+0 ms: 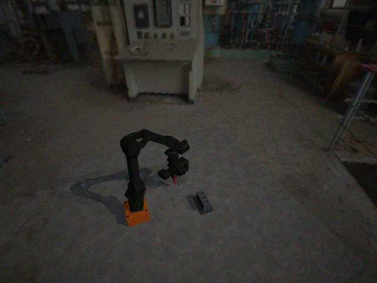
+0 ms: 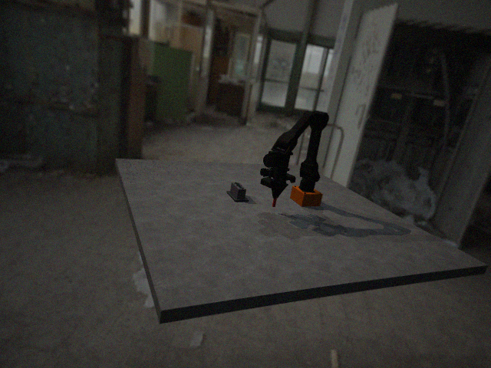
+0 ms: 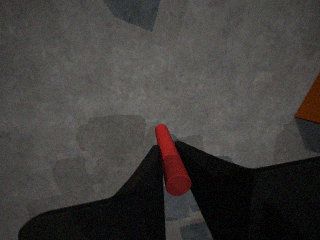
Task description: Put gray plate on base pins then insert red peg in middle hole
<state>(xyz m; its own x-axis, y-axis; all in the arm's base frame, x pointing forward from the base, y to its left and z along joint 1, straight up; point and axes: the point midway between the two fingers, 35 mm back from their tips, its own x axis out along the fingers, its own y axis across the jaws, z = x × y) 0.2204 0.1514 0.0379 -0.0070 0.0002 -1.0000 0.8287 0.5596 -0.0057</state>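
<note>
My gripper tip is 160 mm to the left of the gray plate, 130 mm short of it and 20 mm above it. Round my gripper tip: red peg (right at my gripper tip).
</note>
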